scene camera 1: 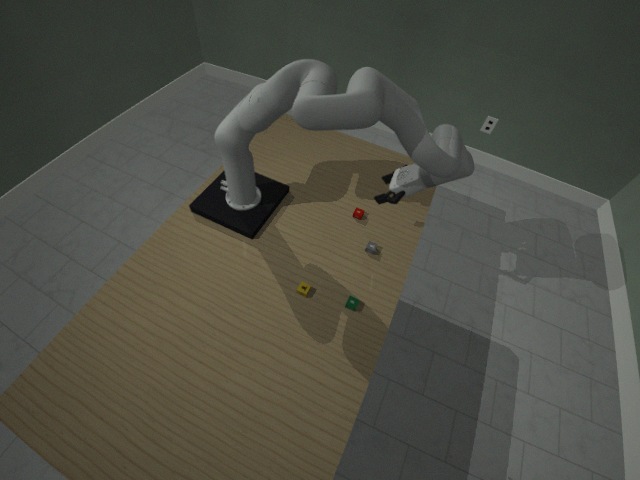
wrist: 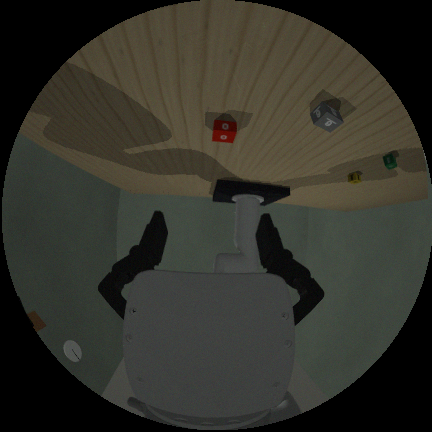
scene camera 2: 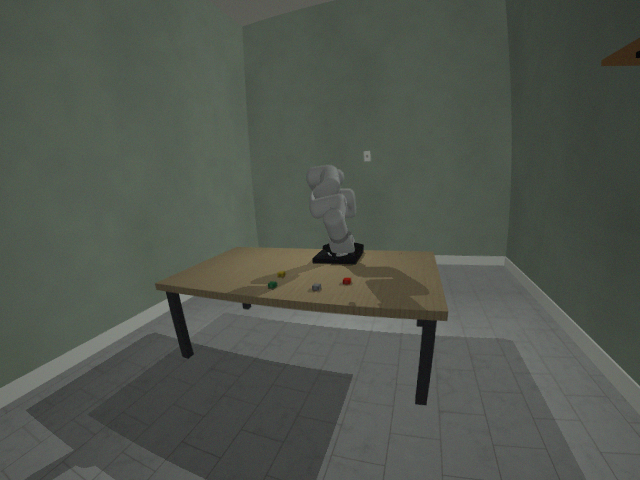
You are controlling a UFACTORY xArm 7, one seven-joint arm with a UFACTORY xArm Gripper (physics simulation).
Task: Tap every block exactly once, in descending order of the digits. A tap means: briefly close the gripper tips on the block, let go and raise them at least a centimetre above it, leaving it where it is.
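Observation:
My gripper (scene camera 1: 381,190) (wrist: 211,222) is open and empty, tilted to point toward the arm's base, up above the table; the arm hides it in scene camera 2. The red block (scene camera 1: 358,213) (scene camera 2: 346,281) (wrist: 224,131) shows a 0 and is nearest the gripper in scene camera 1. The grey block (scene camera 1: 371,247) (scene camera 2: 316,287) (wrist: 327,117) carries an underlined digit, 6 or 9; I cannot tell which. The yellow block (scene camera 1: 303,288) (scene camera 2: 281,274) (wrist: 354,178) and the green block (scene camera 1: 352,303) (scene camera 2: 272,285) (wrist: 390,161) lie farther off, digits too small to read surely.
The wooden table (scene camera 1: 206,351) (scene camera 2: 222,268) carries the arm's black base plate (scene camera 1: 268,191) (scene camera 2: 323,256) (wrist: 277,192). The arm arches over the table from the base. The table's edge runs close to the grey and green blocks. Broad arm shadows cross the wood.

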